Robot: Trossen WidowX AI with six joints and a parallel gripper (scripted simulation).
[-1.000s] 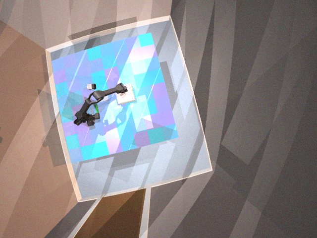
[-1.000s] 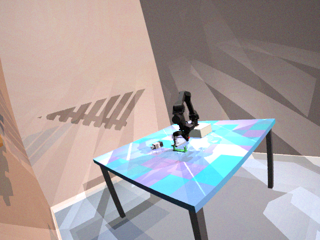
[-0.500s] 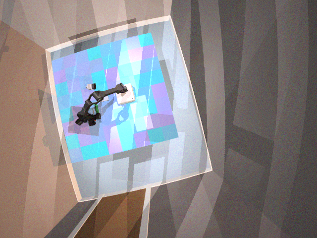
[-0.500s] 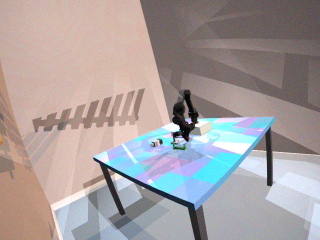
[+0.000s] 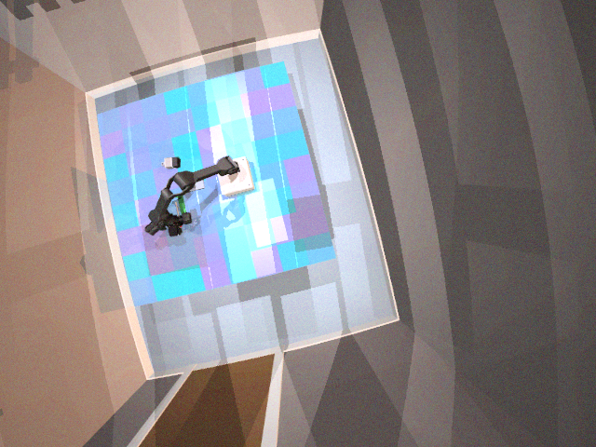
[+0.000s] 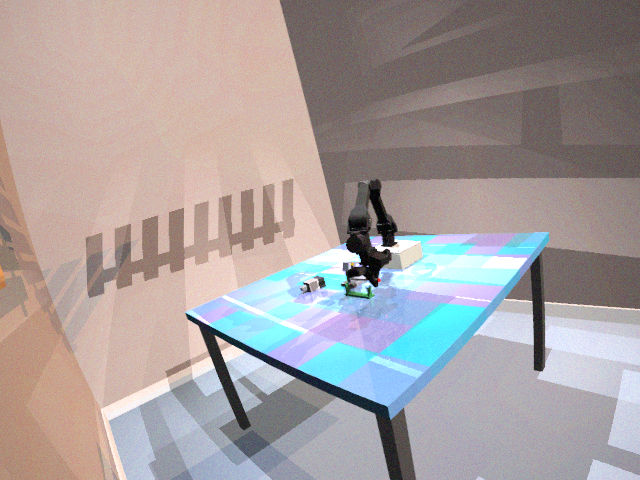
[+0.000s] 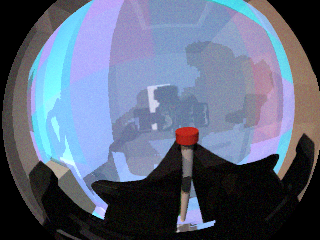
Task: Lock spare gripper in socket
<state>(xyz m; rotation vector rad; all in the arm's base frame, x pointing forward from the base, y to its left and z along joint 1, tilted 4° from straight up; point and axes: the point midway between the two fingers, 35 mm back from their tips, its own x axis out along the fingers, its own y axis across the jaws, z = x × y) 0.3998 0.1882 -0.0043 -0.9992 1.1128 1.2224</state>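
Right now the green mount is 1 cm behind my gripper tip, 10 cm to the right of it and 2 cm below it. From my gripper tip the other things lie so: grey mount 12 cm behind, 21 cm to the right, 1 cm above; then spare gripper 3 cm behind, 38 cm to the right, 2 cm below.
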